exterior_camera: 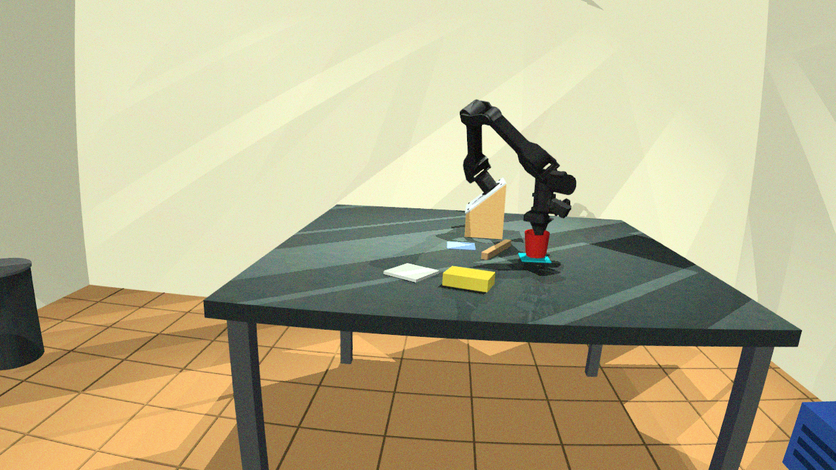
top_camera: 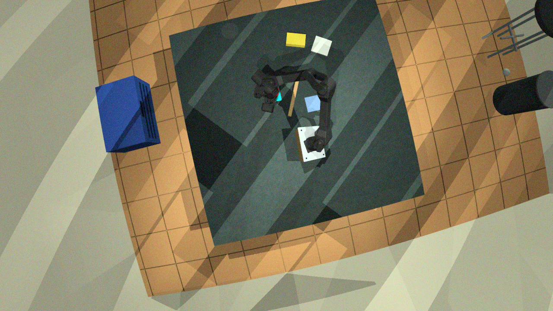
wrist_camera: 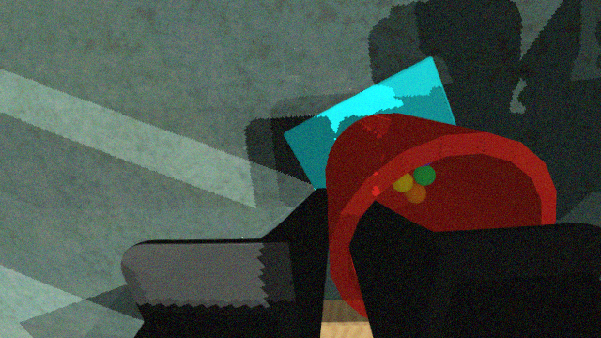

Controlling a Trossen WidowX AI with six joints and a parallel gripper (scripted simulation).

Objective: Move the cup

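The cyan pad is 30 mm ahead of my gripper tip, 20 mm to the right of it and 50 mm below it. The rest, counted from my gripper tip: pale blue pad 110 mm behind, 220 mm to the right, 50 mm below; then red cup 30 mm ahead, 20 mm to the right; then wooden stick 40 mm behind, 120 mm to the right, 40 mm below.
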